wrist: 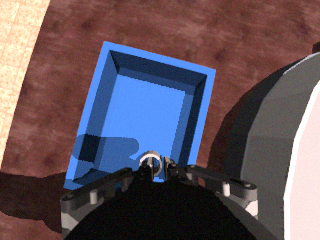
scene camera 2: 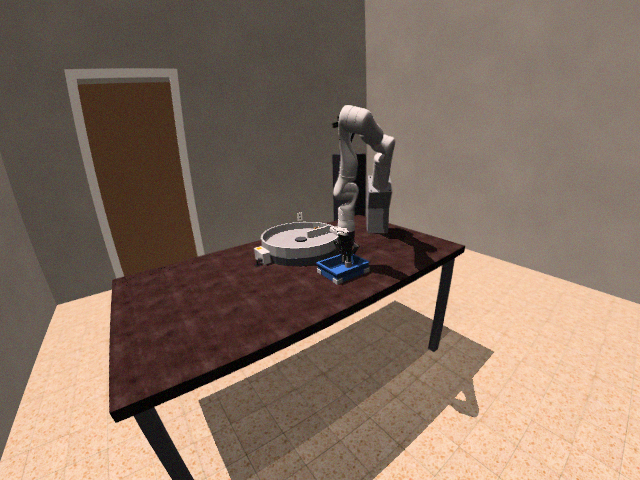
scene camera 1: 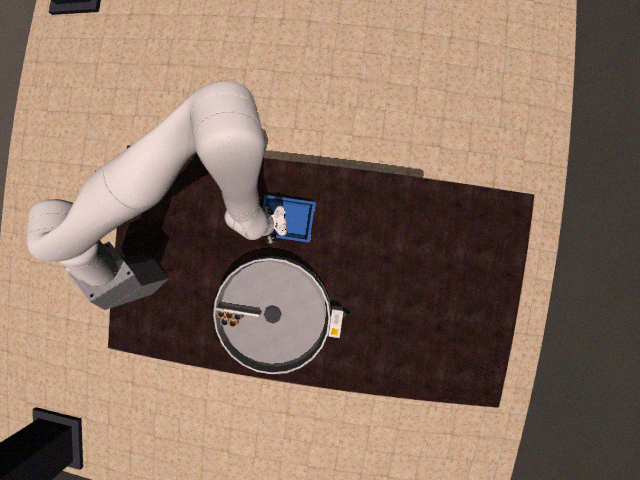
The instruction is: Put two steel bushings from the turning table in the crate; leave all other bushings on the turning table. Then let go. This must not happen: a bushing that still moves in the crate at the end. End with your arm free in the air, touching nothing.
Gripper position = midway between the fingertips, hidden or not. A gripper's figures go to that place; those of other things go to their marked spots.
Labels:
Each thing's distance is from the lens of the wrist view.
my gripper (wrist: 158, 163): 0.17 m
blue crate (wrist: 138, 101): 0.19 m

